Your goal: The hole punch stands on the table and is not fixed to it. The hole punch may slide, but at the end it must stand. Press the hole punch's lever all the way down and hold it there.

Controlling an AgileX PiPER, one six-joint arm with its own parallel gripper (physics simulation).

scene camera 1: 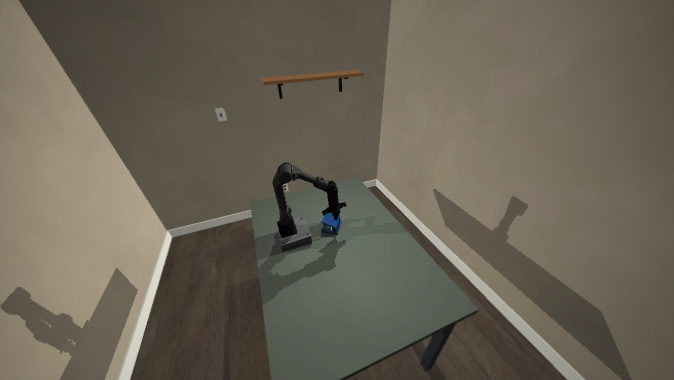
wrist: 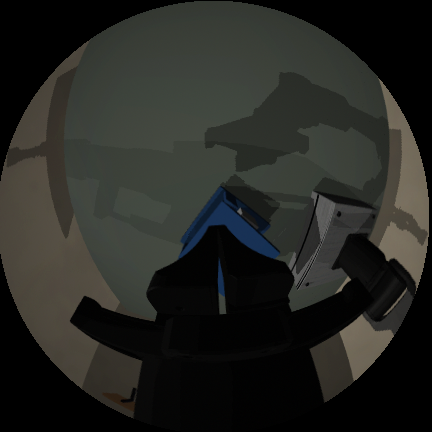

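The blue hole punch (scene camera 1: 330, 232) (wrist: 200, 220) stands on the table (scene camera 1: 375, 285) (wrist: 175, 75), beside the robot's base. Its broad blue lever (wrist: 220, 214) slopes, and a gap with a light grey part shows between lever and base on one side. My gripper (scene camera 1: 336, 216) (wrist: 217, 235) points down, shut, with nothing held between its fingers. Its fingertips are at the top of the lever and appear to touch it; they hide part of the lever in the wrist view. Whether the lever is fully down cannot be told.
The grey robot base (scene camera 1: 296, 242) (wrist: 327, 220) stands close beside the hole punch. The arm arches above the table from that base. A wooden shelf (scene camera 1: 312, 78) is on the wall, high above the table. Arm shadows fall across the table top.
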